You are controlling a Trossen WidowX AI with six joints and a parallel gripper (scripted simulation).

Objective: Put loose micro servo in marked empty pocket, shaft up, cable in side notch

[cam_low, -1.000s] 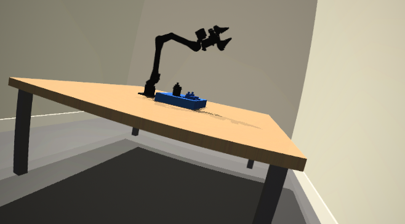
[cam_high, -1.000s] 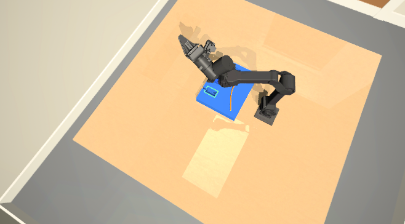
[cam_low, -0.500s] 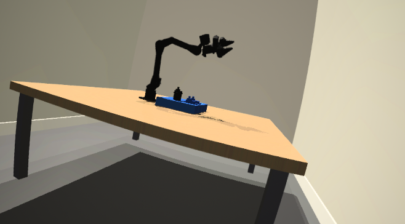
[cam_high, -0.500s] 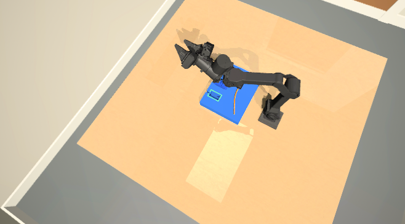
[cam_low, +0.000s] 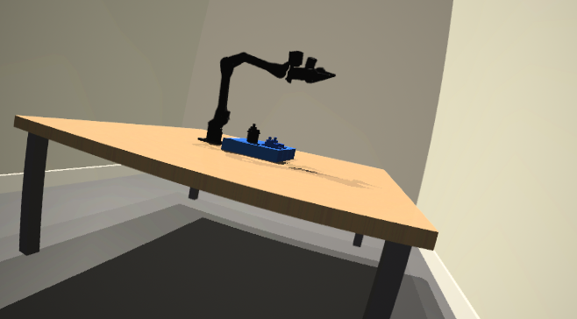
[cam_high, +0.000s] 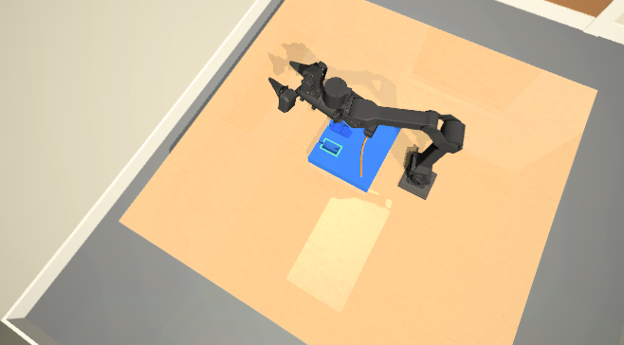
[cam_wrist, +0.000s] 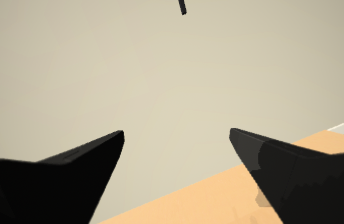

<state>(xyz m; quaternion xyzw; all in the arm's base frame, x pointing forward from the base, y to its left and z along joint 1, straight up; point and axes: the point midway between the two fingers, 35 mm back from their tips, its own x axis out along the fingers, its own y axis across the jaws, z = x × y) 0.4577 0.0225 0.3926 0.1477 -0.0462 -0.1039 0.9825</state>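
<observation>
My gripper tip is now 380 mm above the blue deck, 280 mm past it and 50 mm to the left of it.
</observation>
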